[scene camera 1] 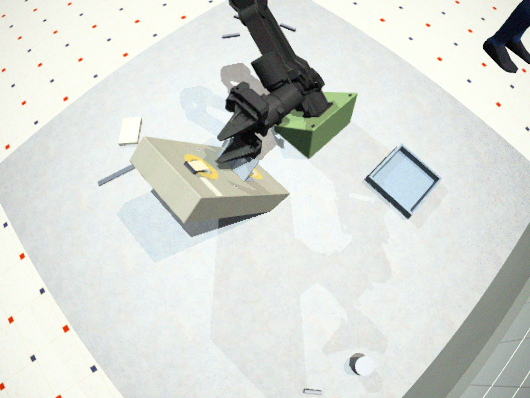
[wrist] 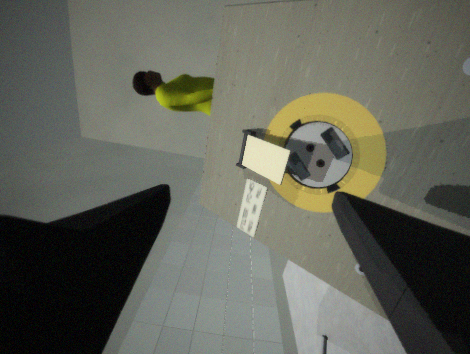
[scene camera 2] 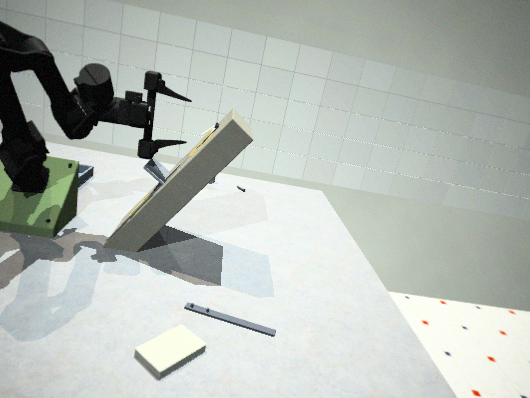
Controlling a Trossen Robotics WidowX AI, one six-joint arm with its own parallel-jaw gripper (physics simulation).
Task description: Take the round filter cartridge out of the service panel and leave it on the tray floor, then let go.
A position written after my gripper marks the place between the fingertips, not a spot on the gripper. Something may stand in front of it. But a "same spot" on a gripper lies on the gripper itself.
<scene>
My gripper shows in scene camera 1, in the wrist view (252, 196) and in scene camera 2. One and the same spot on my gripper: (scene camera 2: 159, 143) is (scene camera 1: 233, 139).
</scene>
